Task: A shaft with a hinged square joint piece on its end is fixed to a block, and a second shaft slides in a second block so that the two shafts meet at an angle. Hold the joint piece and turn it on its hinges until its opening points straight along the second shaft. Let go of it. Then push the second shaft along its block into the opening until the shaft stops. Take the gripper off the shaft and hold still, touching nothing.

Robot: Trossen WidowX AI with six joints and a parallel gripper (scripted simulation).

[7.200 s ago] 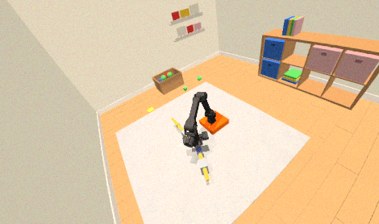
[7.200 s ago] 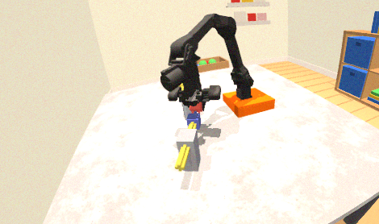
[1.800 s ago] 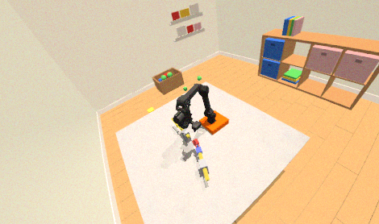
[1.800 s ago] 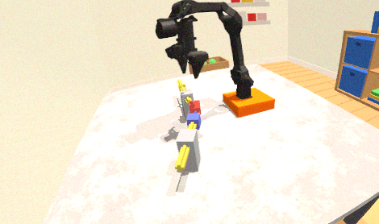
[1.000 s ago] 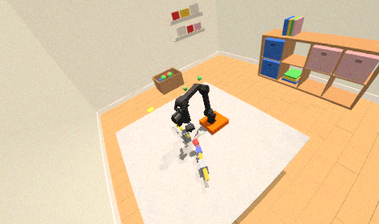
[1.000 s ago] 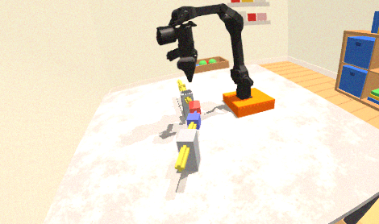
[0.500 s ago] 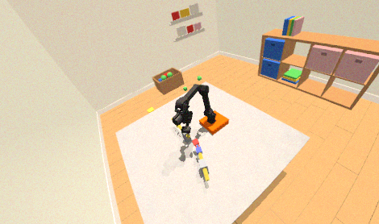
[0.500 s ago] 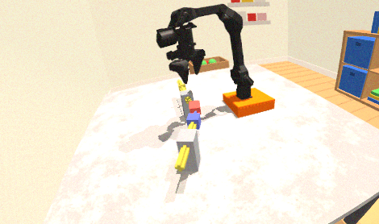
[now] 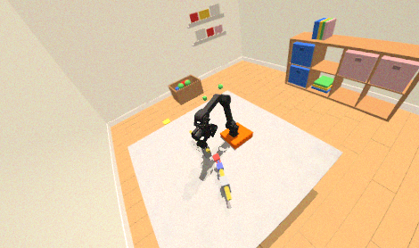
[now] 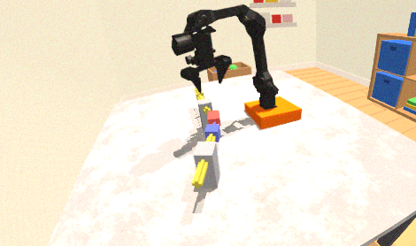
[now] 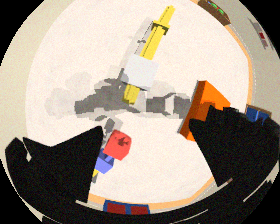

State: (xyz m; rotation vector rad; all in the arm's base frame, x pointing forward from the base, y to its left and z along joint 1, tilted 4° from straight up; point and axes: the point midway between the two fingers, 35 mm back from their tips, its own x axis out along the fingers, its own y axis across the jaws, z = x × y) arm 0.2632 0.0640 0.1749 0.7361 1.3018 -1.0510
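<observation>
My gripper tip is now 8 cm to the right of the red joint piece, 8 cm above it and 2 cm short of it.
</observation>
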